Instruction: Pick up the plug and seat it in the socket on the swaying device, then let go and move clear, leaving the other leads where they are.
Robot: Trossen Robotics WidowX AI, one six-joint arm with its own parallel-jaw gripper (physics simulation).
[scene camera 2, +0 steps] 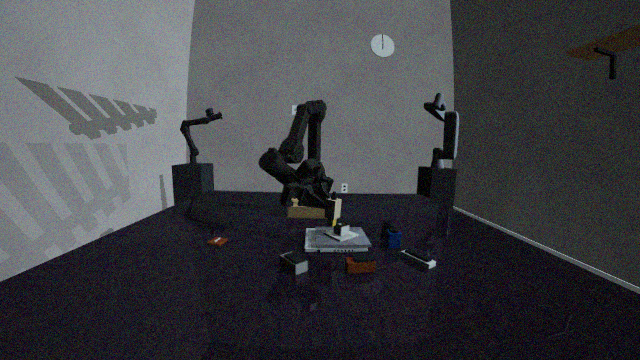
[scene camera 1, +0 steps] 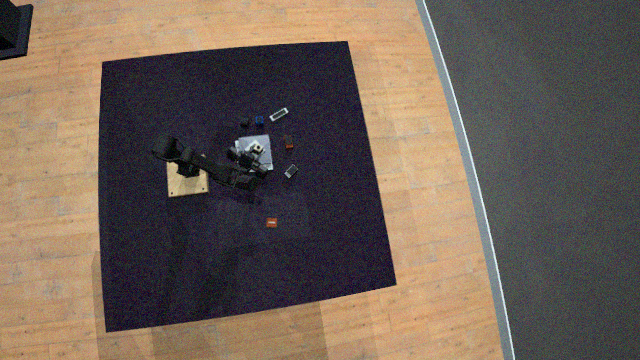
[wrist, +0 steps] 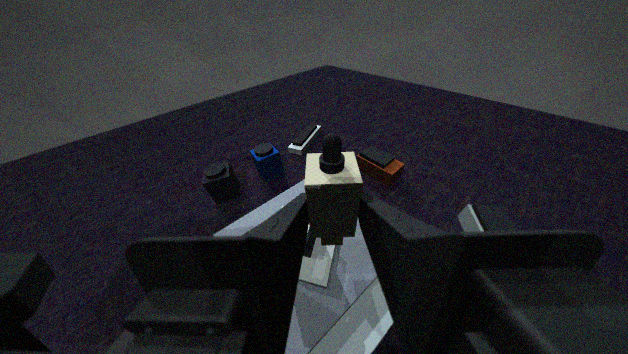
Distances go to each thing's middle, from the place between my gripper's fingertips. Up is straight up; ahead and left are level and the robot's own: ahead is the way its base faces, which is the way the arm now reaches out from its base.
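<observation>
Looking at the device (scene camera 2: 341, 235), I find it 3 cm to the left of my hand, 1 cm behind it and 7 cm below it. The blue block (wrist: 266, 157) is 3 cm ahead of my hand and 17 cm to the left, 8 cm below, while the black block (wrist: 219, 180) is 18 cm to the left of my hand, 4 cm behind it and 8 cm below it. As for the orange-black piece (wrist: 383, 167), it is 15 cm ahead of my hand, 5 cm to the left and 9 cm below.
</observation>
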